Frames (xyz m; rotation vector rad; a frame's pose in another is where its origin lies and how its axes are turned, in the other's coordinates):
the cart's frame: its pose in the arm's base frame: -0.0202 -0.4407 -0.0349 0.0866 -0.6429 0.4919
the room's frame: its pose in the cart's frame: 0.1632 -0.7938 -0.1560 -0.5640 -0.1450 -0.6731
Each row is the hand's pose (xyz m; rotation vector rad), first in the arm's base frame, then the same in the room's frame.
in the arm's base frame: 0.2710 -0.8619 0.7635 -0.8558 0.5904 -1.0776
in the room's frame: 0.3594 0.0321 0.7544 -1.1739 1.1530 -0.3008
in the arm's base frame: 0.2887 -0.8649 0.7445 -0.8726 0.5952 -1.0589
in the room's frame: 0.3570 0.0367 0.7288 -1.1832 1.1538 -0.2764
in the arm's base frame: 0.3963 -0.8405 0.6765 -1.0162 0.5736 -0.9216
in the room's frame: 0.3678 0.1025 0.6177 -1.2553 1.0978 -0.0929
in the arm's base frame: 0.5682 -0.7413 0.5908 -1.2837 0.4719 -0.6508
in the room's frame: 0.3882 0.2625 0.4737 -1.3691 0.9217 0.2519
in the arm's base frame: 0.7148 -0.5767 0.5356 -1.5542 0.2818 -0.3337
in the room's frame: 0.4003 0.4723 0.3873 -1.4465 0.6408 0.6184
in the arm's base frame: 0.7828 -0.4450 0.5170 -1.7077 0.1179 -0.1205
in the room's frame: 0.3983 0.6205 0.3687 -1.4645 0.4165 0.8399
